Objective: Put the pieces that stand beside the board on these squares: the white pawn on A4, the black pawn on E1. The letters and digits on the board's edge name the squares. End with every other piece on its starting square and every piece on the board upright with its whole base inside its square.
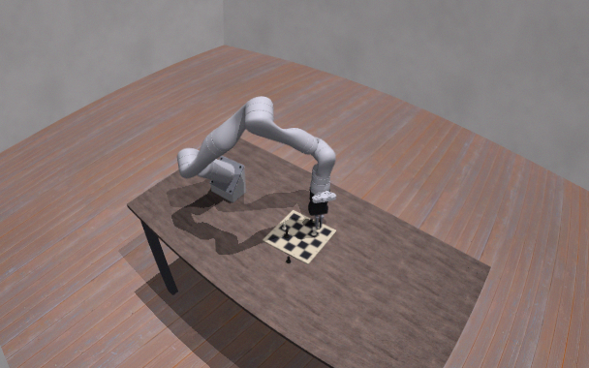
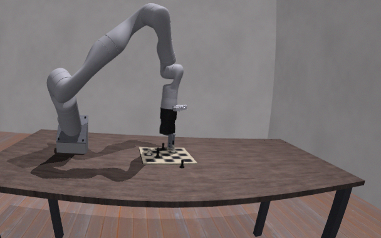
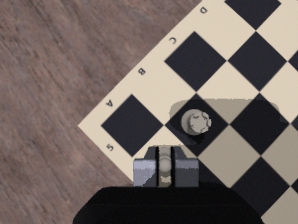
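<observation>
Now: hand 30 mm past the chessboard, 80 mm to the left of it and 30 mm above it.
</observation>
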